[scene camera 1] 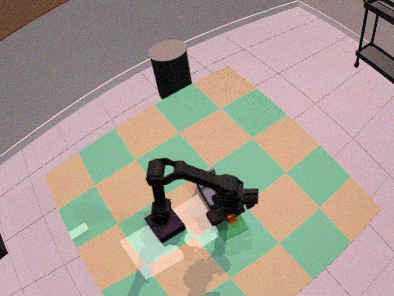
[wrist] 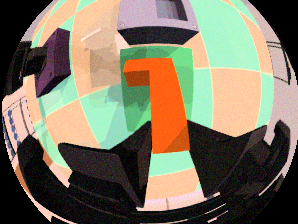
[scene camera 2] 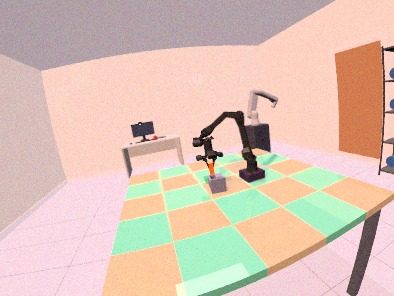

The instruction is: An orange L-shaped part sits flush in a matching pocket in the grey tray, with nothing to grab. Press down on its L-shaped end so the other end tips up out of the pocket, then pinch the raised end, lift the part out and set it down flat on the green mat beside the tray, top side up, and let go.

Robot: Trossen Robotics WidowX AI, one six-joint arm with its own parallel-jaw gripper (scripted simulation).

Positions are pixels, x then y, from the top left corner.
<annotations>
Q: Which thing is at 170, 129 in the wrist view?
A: An orange L-shaped part.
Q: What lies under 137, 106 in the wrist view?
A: A green mat.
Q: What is my gripper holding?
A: An orange L-shaped part.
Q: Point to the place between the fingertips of my gripper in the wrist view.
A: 167, 124
</annotations>
